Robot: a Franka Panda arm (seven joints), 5 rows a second.
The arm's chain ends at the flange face. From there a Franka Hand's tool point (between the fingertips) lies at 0.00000 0.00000 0.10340 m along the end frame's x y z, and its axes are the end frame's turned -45 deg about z.
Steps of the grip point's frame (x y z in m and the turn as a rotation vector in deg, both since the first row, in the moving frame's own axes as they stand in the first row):
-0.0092 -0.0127 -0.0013 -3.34 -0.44 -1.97
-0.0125 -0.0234 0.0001 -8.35 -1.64 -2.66
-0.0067 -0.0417 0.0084 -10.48 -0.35 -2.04
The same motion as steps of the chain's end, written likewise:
-0.0193 -0.0072 -0.0011 -2.67 2.05 -1.97
-0.0342 -0.0202 0.0012 -7.06 4.74 -2.66
-0.0473 -0.0383 0.0101 -7.66 7.16 -2.04

